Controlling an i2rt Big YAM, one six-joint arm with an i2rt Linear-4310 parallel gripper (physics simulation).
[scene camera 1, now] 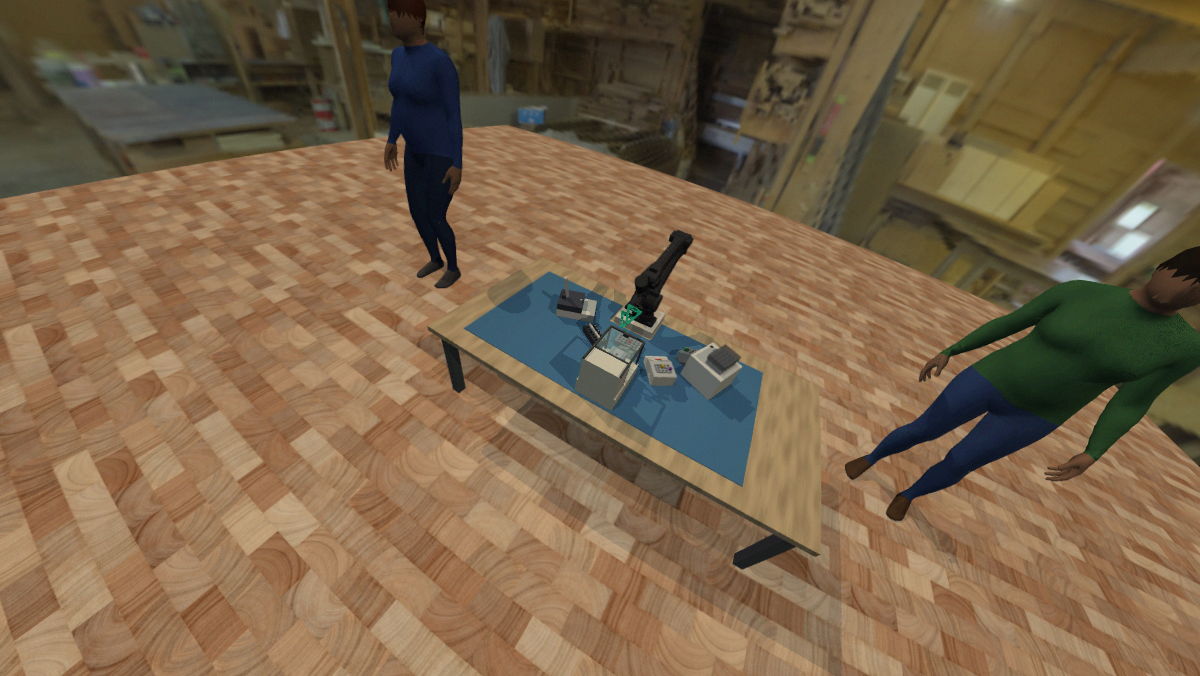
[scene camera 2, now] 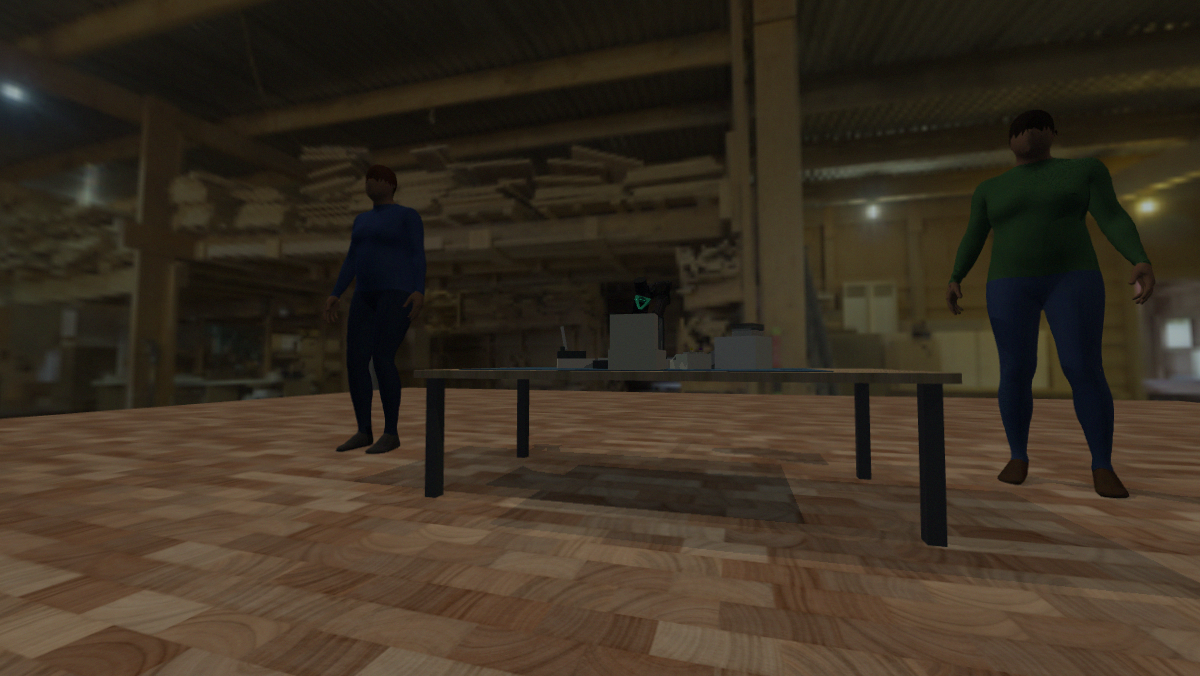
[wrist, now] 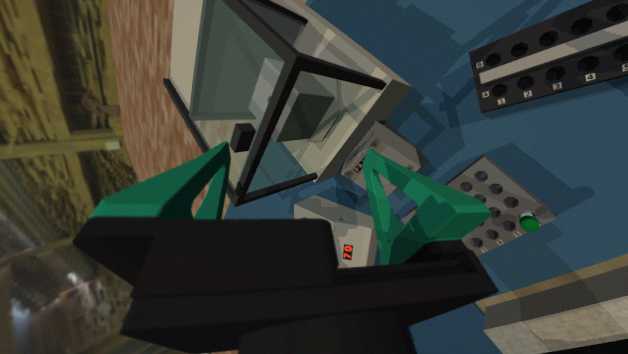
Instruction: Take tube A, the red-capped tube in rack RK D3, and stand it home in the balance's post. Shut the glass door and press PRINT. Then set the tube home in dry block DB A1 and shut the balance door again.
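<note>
My gripper is open and empty, above and in front of the balance. In the wrist view, the balance's black-framed glass chamber stands ahead of the fingers, its black door handle beside the left fingertip. How far the door is open is unclear. A pale block shows behind the glass. The PRINT box is partly behind the right finger. The grey rack holds a green-capped tube; the red-capped tube does not show. The dry block reads 70 and is partly hidden.
A black two-row rack lies beyond the grey rack. A white box with a dark top and a low device with an upright rod stand on the blue mat. Two people stand by the table.
</note>
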